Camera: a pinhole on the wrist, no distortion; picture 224 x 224 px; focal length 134.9 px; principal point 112.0 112.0 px. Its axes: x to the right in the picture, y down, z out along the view. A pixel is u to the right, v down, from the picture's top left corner.
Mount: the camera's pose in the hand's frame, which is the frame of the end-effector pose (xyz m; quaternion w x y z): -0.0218 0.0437 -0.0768 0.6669 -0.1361 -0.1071 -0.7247
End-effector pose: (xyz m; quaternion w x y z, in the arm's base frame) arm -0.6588 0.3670 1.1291 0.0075 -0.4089 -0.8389 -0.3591
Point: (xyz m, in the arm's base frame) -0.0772 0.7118 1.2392
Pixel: 11 73
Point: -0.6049 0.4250 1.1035
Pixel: 157 125
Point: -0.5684 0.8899 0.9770
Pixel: 119 170
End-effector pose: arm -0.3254 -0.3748 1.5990 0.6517 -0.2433 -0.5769 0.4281
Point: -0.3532 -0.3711 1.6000
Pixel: 215 153
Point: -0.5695 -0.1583 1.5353
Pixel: 69 177
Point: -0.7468 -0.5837 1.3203
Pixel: 111 22
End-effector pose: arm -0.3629 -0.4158 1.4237 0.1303 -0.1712 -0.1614 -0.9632
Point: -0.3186 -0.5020 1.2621
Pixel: behind the camera
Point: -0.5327 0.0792 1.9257
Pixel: outside the picture
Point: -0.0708 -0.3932 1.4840
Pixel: outside the picture
